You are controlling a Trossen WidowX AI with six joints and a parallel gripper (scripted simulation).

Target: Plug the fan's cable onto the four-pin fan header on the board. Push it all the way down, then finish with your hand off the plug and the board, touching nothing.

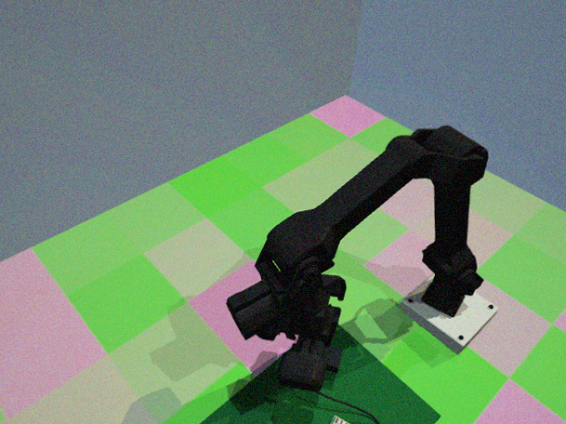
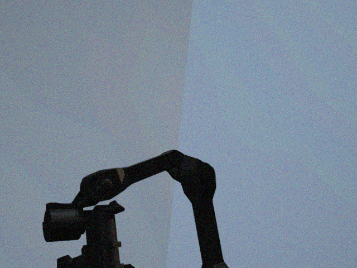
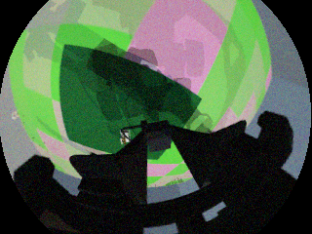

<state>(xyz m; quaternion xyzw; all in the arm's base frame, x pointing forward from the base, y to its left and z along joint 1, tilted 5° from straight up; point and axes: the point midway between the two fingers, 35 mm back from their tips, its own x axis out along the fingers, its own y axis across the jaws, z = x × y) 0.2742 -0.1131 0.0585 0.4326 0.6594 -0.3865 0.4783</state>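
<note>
Now: the dark green board 80 mm below my gripper tip, 60 mm ahead of it and 40 mm to the left of it. From my gripper tip the other things lie so: black fan: 210 mm to the left, 110 mm ahead; then header: 70 mm to the left, 60 mm below, 50 mm ahead; then black plug: 10 mm to the left.
</note>
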